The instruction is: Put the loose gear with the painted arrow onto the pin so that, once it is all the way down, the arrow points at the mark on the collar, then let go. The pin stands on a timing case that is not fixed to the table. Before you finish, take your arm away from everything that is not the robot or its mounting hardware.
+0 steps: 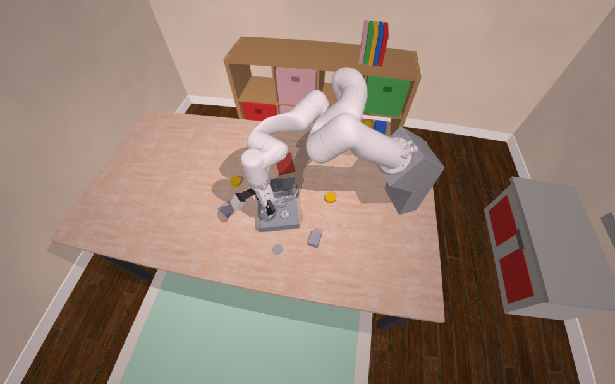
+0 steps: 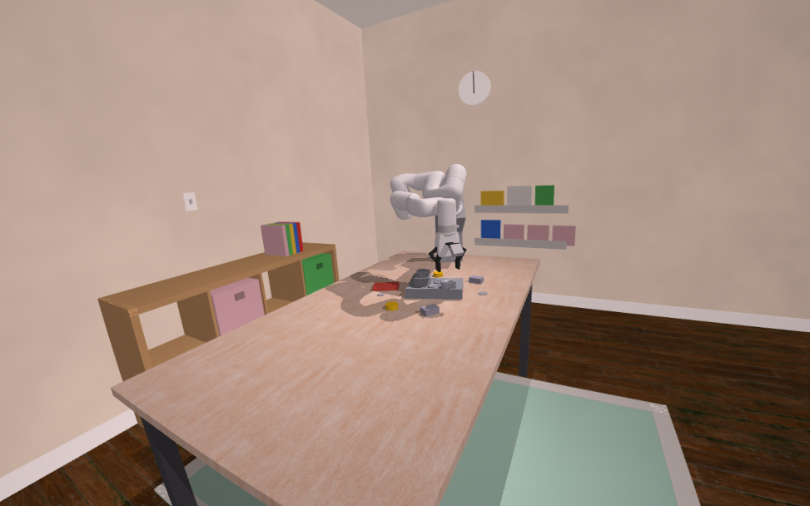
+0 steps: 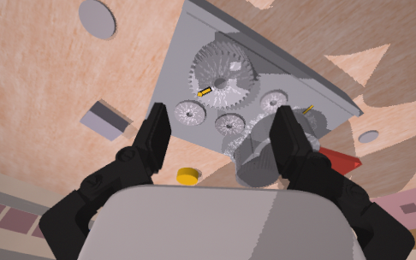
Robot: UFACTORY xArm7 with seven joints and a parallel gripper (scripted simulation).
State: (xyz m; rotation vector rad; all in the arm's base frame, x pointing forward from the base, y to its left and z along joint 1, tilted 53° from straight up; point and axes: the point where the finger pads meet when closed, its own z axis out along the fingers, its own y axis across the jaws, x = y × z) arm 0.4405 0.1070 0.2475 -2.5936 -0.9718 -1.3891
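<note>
Now: the grey gear 70 mm below my hand. From my hand the other things lie so: yellow disc 220 mm behind, 180 mm to the right, 120 mm below; then red block 50 mm ahead, 310 mm to the right, 120 mm below.
</note>
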